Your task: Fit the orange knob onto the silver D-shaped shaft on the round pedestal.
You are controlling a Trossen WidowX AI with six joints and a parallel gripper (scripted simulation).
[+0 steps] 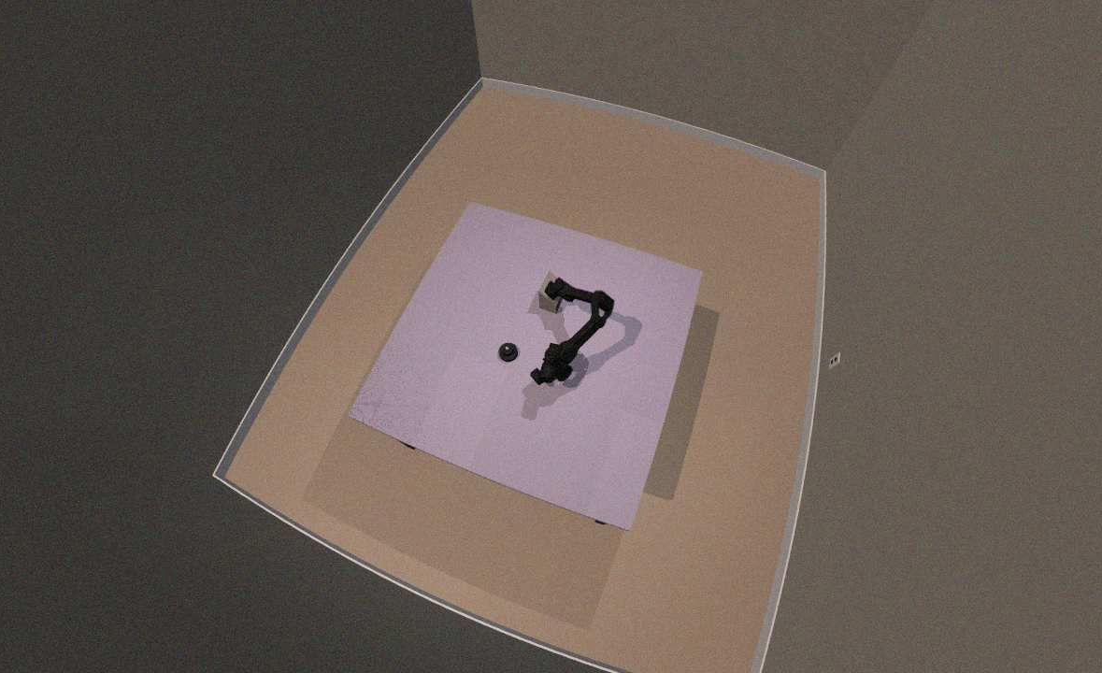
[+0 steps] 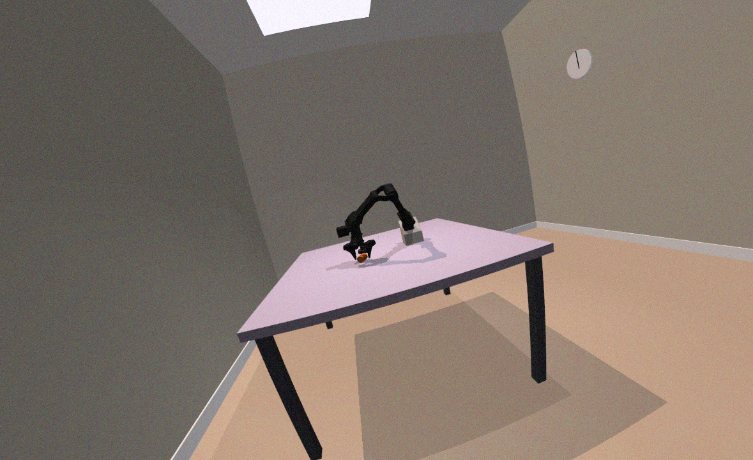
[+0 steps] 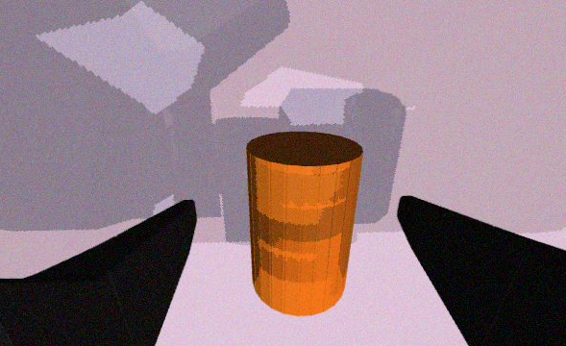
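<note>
My gripper tip is now 10 mm short of the orange knob, 10 mm to the right of it and 10 mm below it. The rest, counted from my gripper tip: dark round pedestal 10 mm behind, 220 mm to the right, 20 mm above.
</note>
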